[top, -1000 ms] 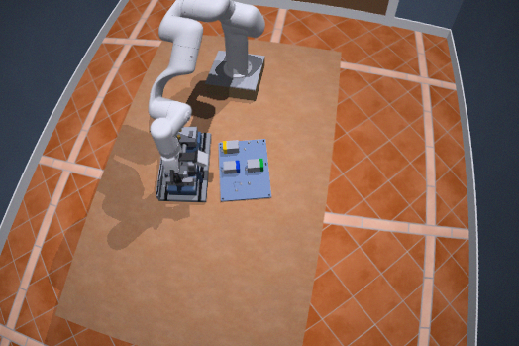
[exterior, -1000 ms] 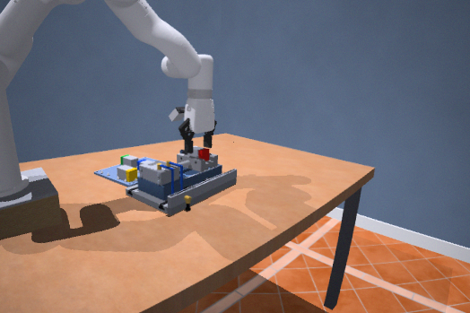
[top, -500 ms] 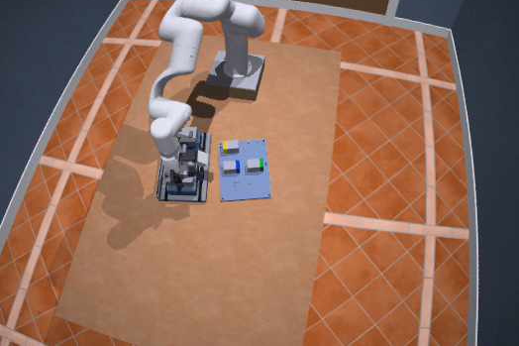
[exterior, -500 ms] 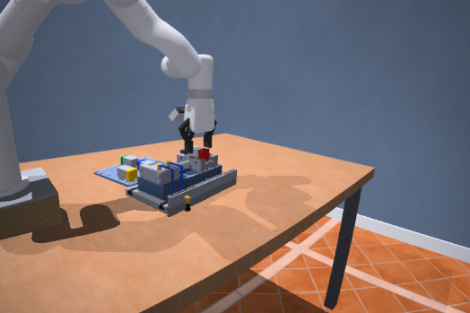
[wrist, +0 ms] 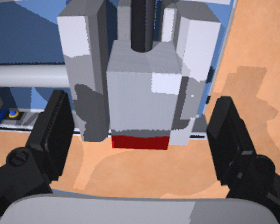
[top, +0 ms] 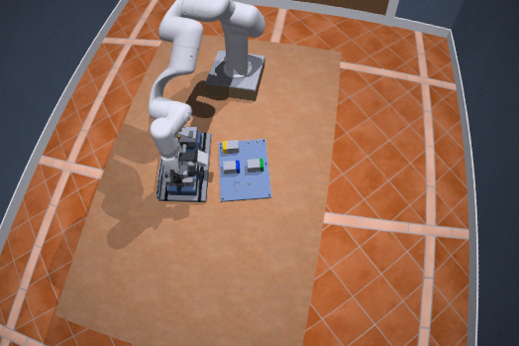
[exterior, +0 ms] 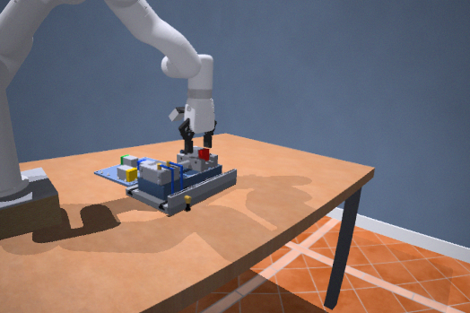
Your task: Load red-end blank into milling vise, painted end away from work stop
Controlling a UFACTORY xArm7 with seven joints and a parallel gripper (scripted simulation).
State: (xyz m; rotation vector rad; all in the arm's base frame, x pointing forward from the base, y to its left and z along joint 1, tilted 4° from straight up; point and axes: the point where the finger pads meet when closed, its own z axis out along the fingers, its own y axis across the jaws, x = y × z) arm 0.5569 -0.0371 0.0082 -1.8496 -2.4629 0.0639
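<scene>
Right now my hand is 20 mm above the red-ended blank. The rest, counted from my hand: hosed block (160 mm behind, 50 mm to the right, 40 mm below); work stop rod (40 mm to the left, 30 mm below, 10 mm behind); grey end block (40 mm below, 30 mm behind, 10 mm to the right).
</scene>
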